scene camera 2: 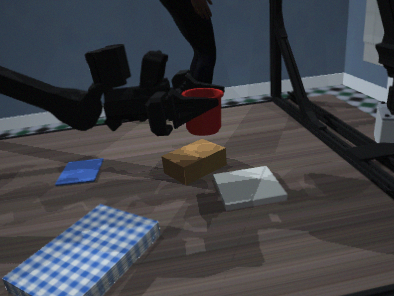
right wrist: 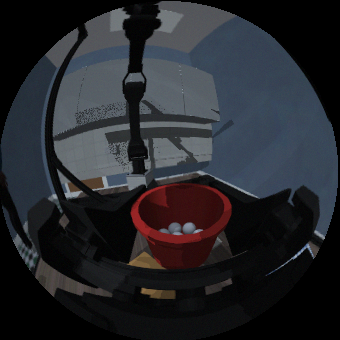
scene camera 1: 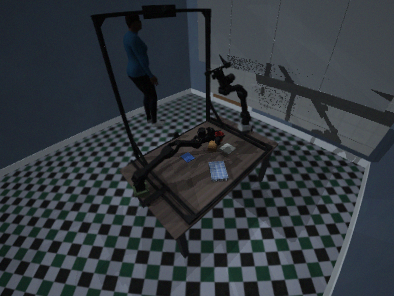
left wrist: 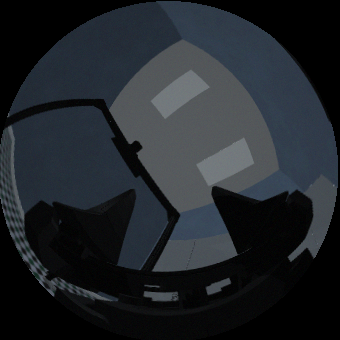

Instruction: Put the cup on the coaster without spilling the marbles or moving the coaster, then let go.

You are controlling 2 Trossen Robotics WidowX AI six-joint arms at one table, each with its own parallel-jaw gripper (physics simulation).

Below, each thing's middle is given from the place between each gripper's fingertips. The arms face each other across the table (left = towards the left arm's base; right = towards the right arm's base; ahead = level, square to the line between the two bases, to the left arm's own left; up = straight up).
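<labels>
Counting from my right hand, the brown block (scene camera 2: pixel 187 164) is 14 cm below, 5 cm to the right and 6 cm behind. The white slab (scene camera 2: pixel 244 188) is 16 cm below that right hand, 3 cm to the left of it and 4 cm ahead of it. You'd find the thin blue square (scene camera 2: pixel 84 171) 16 cm below my right hand too, 11 cm behind it and 30 cm to the right of it.
From my left hand, the brown block is 720 mm below, 50 mm ahead and 30 mm to the right. The white slab is 740 mm below my left hand, with 150 mm ahead and 50 mm to the left, and the thin blue square is 740 mm below the left hand and 280 mm to the right of it.
</labels>
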